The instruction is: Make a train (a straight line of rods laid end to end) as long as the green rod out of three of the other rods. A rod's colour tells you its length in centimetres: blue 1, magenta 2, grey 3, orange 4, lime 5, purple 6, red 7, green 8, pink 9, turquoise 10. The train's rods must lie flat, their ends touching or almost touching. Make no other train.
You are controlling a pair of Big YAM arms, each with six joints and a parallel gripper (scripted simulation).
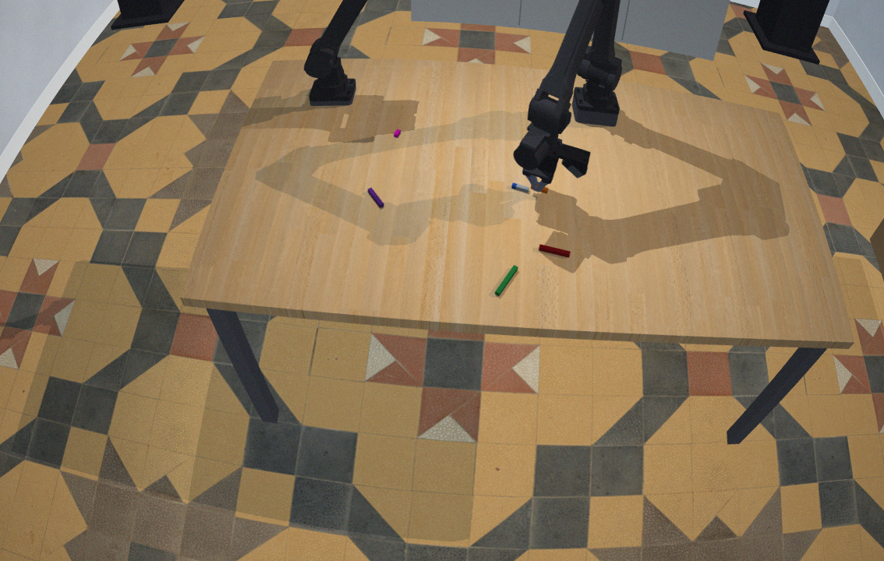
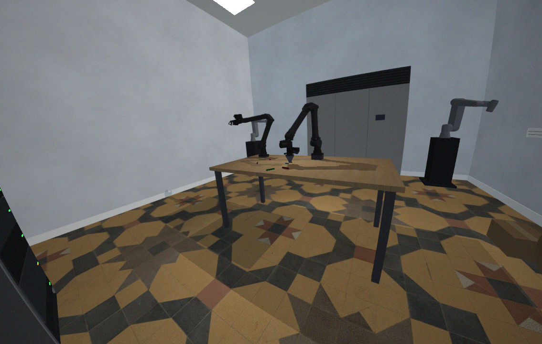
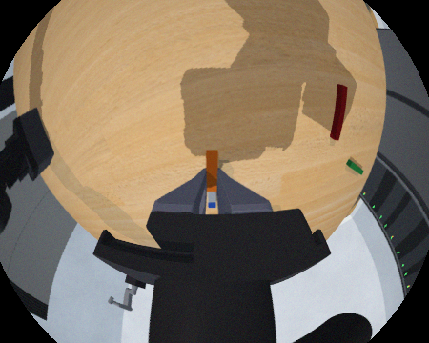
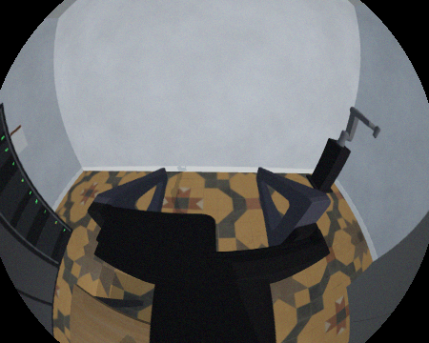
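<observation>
My left gripper is now 30 mm to the left of the grey rod, 20 mm above it and 10 mm past it. From my left hand the other things lie so: green rod: 260 mm ahead, 70 mm to the right, 20 mm below; blue rod: 50 mm to the right, 20 mm below, 10 mm behind; red rod: 170 mm ahead, 40 mm to the left, 20 mm below.
</observation>
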